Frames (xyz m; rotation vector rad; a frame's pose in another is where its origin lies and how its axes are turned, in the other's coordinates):
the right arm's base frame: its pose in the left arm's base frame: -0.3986 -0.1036 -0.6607 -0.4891 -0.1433 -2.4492
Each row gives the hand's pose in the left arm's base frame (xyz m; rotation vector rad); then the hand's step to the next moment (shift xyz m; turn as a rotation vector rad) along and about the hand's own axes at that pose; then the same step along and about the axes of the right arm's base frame.
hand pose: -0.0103 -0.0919 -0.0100 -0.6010 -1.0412 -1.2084
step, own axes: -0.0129 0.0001 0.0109 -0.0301 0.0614 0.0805
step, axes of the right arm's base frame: -0.0085 -0.0140 -0.0040 -0.0730 -0.0599 0.0473
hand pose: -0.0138 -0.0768 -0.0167 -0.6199 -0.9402 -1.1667
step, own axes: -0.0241 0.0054 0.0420 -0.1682 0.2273 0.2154
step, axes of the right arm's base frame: -0.0200 -0.0438 0.0075 -0.2949 -0.1775 0.0888
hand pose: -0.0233 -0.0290 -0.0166 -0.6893 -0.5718 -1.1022
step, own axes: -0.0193 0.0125 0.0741 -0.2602 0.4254 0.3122
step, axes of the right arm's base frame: -0.0268 -0.0571 0.0452 -0.5223 -0.2359 0.1329
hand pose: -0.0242 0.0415 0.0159 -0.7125 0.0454 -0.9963
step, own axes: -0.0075 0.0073 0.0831 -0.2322 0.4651 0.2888
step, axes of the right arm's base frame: -0.0294 -0.0242 0.0746 -0.5505 -0.1963 0.1096
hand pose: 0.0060 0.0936 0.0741 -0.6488 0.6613 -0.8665
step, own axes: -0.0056 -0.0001 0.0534 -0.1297 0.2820 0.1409
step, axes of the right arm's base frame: -0.0237 0.0080 0.0475 -0.3184 -0.1169 0.0341
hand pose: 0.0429 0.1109 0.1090 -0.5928 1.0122 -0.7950
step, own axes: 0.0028 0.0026 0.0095 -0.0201 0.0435 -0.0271
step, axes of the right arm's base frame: -0.0072 0.0062 0.0037 -0.0225 -0.0416 -0.0282
